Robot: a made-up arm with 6 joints. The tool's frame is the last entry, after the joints.
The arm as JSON. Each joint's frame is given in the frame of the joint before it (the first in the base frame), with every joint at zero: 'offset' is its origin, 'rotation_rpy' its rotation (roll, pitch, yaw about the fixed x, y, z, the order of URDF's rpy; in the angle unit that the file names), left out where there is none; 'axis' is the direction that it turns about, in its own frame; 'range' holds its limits. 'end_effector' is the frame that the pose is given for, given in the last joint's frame.
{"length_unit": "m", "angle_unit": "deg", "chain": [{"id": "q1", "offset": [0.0, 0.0, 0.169], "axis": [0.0, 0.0, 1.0], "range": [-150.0, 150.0]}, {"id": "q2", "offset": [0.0, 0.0, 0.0], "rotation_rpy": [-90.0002, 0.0, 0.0], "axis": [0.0, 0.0, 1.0], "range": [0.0, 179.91]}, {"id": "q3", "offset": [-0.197, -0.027, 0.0], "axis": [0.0, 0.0, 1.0], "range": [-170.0, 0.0]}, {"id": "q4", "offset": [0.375, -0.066, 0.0], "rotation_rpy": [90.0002, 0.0, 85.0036], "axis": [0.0, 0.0, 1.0], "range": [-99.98, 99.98]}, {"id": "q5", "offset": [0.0, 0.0, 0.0], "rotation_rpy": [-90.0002, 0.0, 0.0], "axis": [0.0, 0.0, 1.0], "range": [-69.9, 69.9]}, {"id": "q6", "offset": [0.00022, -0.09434, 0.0], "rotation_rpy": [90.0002, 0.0, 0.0], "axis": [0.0, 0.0, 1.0], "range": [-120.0, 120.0]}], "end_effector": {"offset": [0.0, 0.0, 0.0]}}
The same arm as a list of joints. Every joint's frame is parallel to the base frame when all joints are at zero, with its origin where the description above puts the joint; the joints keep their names.
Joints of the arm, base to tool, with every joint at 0 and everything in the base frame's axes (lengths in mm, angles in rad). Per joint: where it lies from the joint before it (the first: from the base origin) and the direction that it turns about. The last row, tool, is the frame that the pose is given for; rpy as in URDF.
q1: origin 0 0 169 axis 0 0 1
q2: origin 0 0 0 axis 0 1 0
q3: origin -197 0 27 axis 0 1 0
q4: origin 375 0 66 axis 0.9962 0 0.0871
q5: origin 0 0 0 axis 0 1 0
q6: origin 94 0 8 axis 0.9962 0 0.0871
tool: origin 0 0 0 rpy 0 1.4836 0
Joint limits (rad, base to tool): -2.618..2.618 0..3.14 -2.9671..0 -1.745..1.745 -1.22..1.22 -2.0944..2.0944

